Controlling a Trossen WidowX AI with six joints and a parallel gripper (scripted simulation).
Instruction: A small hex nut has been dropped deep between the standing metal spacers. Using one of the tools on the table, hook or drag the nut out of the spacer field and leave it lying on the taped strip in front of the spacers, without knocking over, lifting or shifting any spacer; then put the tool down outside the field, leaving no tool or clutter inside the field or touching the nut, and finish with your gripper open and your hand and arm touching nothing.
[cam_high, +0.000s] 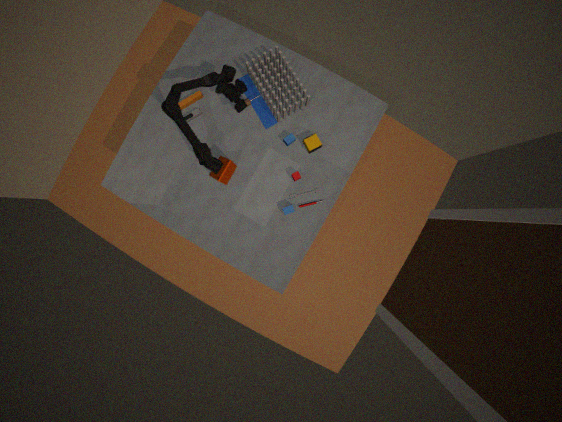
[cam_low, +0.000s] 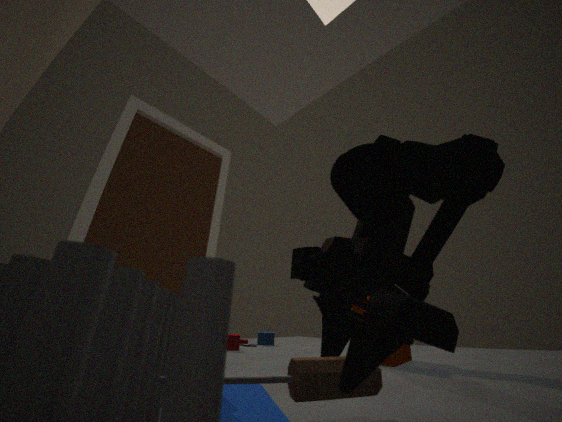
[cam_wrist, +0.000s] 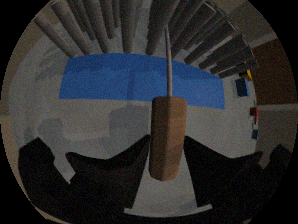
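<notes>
My gripper tip is now 80 mm short of the blue taped strip, 40 mm to the left of it and 30 mm above it. Also, from my gripper tip: orange bar (310 mm to the left, 170 mm behind, 20 mm below); pale tool (240 mm to the left, 230 mm behind, 20 mm below); hook tool (100 mm ahead, 40 mm to the right).
</notes>
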